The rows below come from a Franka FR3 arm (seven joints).
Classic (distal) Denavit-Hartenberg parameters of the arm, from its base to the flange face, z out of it. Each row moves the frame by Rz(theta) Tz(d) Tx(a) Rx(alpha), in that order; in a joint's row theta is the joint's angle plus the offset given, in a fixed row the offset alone. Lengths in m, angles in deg.
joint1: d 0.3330, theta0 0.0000, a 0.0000, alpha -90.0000
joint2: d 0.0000, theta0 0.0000, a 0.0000, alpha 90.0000
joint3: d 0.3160, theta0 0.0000, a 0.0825, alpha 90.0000
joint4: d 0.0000, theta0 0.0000, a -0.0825, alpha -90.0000
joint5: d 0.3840, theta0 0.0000, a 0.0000, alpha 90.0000
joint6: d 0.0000, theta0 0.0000, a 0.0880, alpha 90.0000
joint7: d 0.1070, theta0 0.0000, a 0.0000, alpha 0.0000
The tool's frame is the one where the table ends.
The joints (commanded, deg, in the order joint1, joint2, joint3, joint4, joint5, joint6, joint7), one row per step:
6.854, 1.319, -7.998, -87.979, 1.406, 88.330, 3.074
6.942, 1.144, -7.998, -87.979, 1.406, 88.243, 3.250
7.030, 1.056, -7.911, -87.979, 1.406, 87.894, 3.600
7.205, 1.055, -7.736, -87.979, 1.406, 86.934, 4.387
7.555, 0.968, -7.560, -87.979, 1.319, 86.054, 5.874
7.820, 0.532, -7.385, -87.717, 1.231, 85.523, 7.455
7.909, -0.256, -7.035, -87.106, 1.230, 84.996, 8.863
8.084, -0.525, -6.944, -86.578, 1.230, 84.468, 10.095
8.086, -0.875, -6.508, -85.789, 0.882, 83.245, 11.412
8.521, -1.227, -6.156, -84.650, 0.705, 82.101, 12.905
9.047, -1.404, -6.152, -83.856, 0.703, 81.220, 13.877
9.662, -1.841, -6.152, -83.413, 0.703, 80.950, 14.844
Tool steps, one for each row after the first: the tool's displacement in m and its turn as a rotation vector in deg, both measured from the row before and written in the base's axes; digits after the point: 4 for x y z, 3 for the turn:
-0.0010, 0.0008, 0.0016, 0.020, -0.083, -0.086
-0.0011, 0.0017, 0.0003, 0.012, 0.269, -0.167
-0.0018, 0.0034, -0.0014, -0.007, 0.977, -0.415
-0.0021, 0.0049, -0.0005, -0.133, 0.826, -0.942
-0.0032, 0.0038, 0.0055, -0.106, -0.131, -1.130
-0.0051, 0.0036, 0.0116, 0.052, -0.836, -0.956
-0.0025, 0.0023, 0.0060, -0.001, -0.240, -0.954
-0.0044, 0.0031, 0.0078, -0.353, 0.103, -0.883
-0.0047, 0.0067, 0.0107, -0.173, -0.328, -0.708
-0.0032, 0.0047, 0.0066, -0.003, -0.075, -0.431
-0.0036, 0.0052, 0.0071, 0.064, -0.590, -0.349

